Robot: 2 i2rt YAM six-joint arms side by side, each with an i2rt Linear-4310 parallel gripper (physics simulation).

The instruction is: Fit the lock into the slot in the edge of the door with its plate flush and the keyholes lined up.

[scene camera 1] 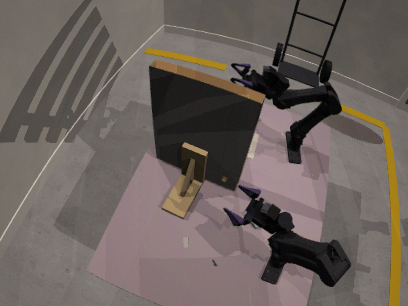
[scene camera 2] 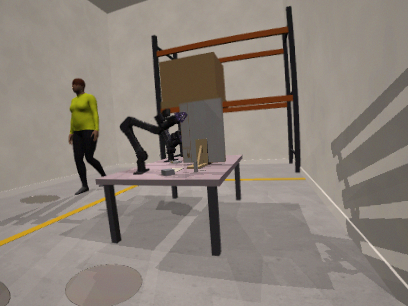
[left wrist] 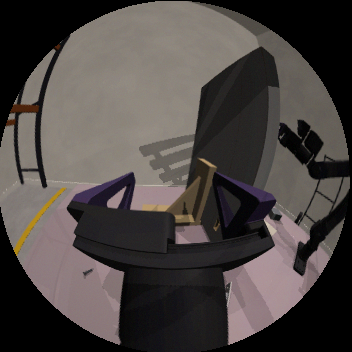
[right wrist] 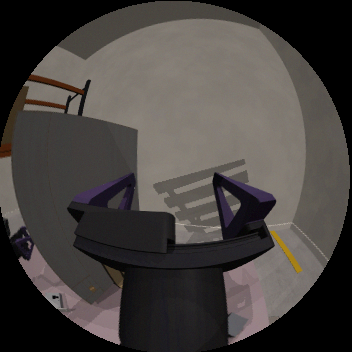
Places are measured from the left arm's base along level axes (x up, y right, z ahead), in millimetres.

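Where they show: left gripper, fingertip midpoint: [scene camera 1: 231,196] [left wrist: 173,175]; right gripper, fingertip midpoint: [scene camera 1: 231,71] [scene camera 2: 186,113] [right wrist: 173,176]; left arm's base at its link origin: [scene camera 1: 276,261] [scene camera 2: 171,160]; right arm's base at its link origin: [scene camera 1: 293,147] [scene camera 2: 141,171] [left wrist: 300,256].
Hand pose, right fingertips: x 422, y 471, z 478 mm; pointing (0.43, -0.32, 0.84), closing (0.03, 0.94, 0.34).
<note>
Things, the pixels of their top centre, and the offset from my right fingertips. "spot": a spot on its surface instead.
- door at its top centre: [right wrist: 87,119] [scene camera 1: 204,77] [left wrist: 226,73] [scene camera 2: 199,100] dx +120, dy -233, dz +12 mm
- small keyhole opening at a spot on its surface: [left wrist: 216,224] [scene camera 1: 222,177] [right wrist: 88,282] spot: dx -349, dy -243, dz -114 mm
- screw at its top centre: [left wrist: 86,270] [scene camera 1: 214,262] dx -412, dy -580, dz -241 mm
- small pale plate at its top centre: [scene camera 1: 185,242] dx -420, dy -551, dz -100 mm
- larger pale piece at its top centre: [scene camera 1: 246,143] dx -421, dy +33, dz -127 mm
- grey block at its top centre: [left wrist: 275,210] [scene camera 2: 167,169] dx -386, dy +211, dz -64 mm
The door [scene camera 1: 205,115] [scene camera 2: 207,125] [left wrist: 232,115] [right wrist: 65,170] is a dark panel standing upright on the table. A small keyhole opening [scene camera 1: 224,179] [left wrist: 216,224] [right wrist: 92,288] shows low in its face. The lock [right wrist: 55,299] lies on the table, its keyhole visible in the right wrist view; the left gripper and wrist mostly hide it elsewhere. My left gripper [scene camera 1: 232,198] [left wrist: 173,175] is open and empty, near the door's lower corner. My right gripper [scene camera 1: 231,73] [right wrist: 173,176] is open and empty, high beside the door's top edge. The slot is not clearly visible.
A wooden stand [scene camera 1: 194,156] [left wrist: 205,185] braces the door on the pink table [scene camera 1: 165,272] [scene camera 2: 140,180]. A screw [scene camera 1: 215,262] [left wrist: 88,273], a small pale plate [scene camera 1: 186,242], a larger pale piece [scene camera 1: 253,146] and a grey block [scene camera 2: 168,172] [right wrist: 237,324] lie on it.
</note>
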